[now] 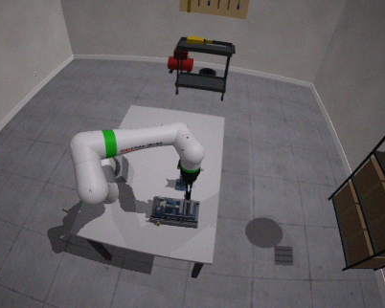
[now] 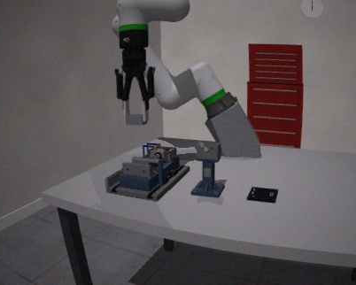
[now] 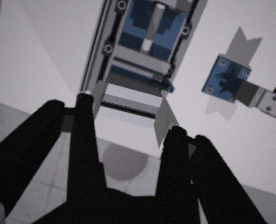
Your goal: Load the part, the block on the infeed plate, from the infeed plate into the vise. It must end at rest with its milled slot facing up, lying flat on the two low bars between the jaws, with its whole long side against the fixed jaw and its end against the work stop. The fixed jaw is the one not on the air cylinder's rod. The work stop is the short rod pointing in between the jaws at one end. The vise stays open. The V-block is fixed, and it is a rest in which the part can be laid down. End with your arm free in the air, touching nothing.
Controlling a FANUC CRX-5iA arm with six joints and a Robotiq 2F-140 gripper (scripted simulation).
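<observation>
Right now the air cylinder rod is 18 cm below my hand and 9 cm behind it. The rest, counted from my hand: part (2 cm below); blue work stop (20 cm below, 8 cm to the left, 1 cm behind); black infeed plate (39 cm to the left, 26 cm below, 12 cm behind).
</observation>
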